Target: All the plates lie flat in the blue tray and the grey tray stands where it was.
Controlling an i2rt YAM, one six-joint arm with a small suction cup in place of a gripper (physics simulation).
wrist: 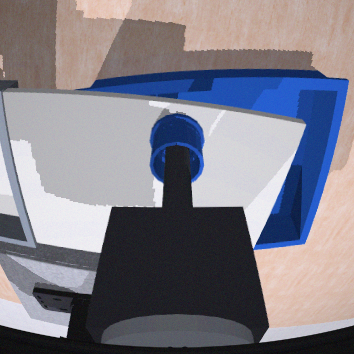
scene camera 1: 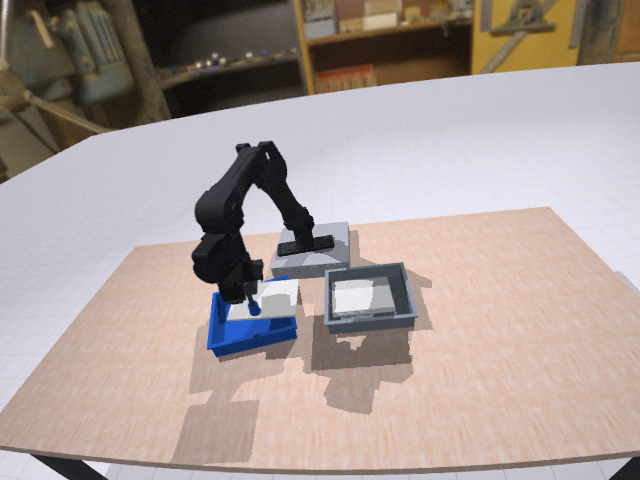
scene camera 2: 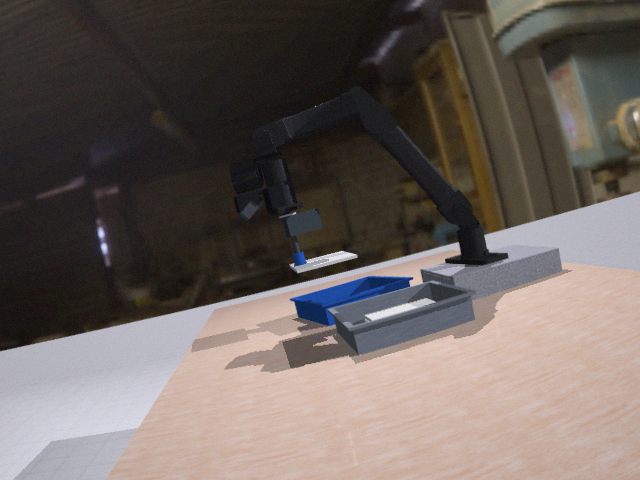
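Where they show: hand at its tool point: (wrist: 176, 129) (scene camera 1: 256, 314); arm's base at its link origin: (scene camera 1: 305, 246) (scene camera 2: 475, 260).
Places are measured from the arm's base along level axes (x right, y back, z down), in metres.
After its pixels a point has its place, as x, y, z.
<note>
My suction cup (scene camera 1: 253, 308) (scene camera 2: 299, 259) (wrist: 177, 145) @(0.132, -0.365, -0.073) is blue and is pressed on the top face of a flat white plate (scene camera 1: 279, 302) @(0.071, -0.346, -0.082) (scene camera 2: 330, 259) @(0.066, -0.313, -0.082) (wrist: 90, 150) @(0.082, -0.356, -0.082). The plate hangs about level, clearly above the blue tray (scene camera 1: 255, 344) @(0.165, -0.364, 0.040) (scene camera 2: 312, 312) @(0.149, -0.363, 0.032) (wrist: 336, 115) @(0.285, -0.348, 0.005), over its back part. The visible blue tray floor bears no plate; its back part is hidden in scene camera 1. The grey tray (scene camera 1: 372, 323) @(-0.156, -0.372, 0.025) (scene camera 2: 413, 330) @(-0.278, -0.287, 0.040) (wrist: 27, 222) @(-0.050, -0.192, 0.005) stands beside it on the table. White plate material (scene camera 1: 359, 297) @(-0.141, -0.260, 0.032) (scene camera 2: 398, 310) @(-0.115, -0.250, 0.032) lies flat inside; I cannot tell how many plates.
The arm's grey base block (scene camera 1: 284, 269) @(0.078, -0.097, 0.009) (scene camera 2: 516, 273) @(-0.154, 0.011, 0.029) stands behind the trays. A narrow strip of wooden table (scene camera 1: 465, 361) @(-0.352, -0.516, 0.055) (scene camera 2: 439, 403) @(-0.592, -0.389, 0.055) separates the two trays. Shadows of the arm and plate fall across the table in front of them.
</note>
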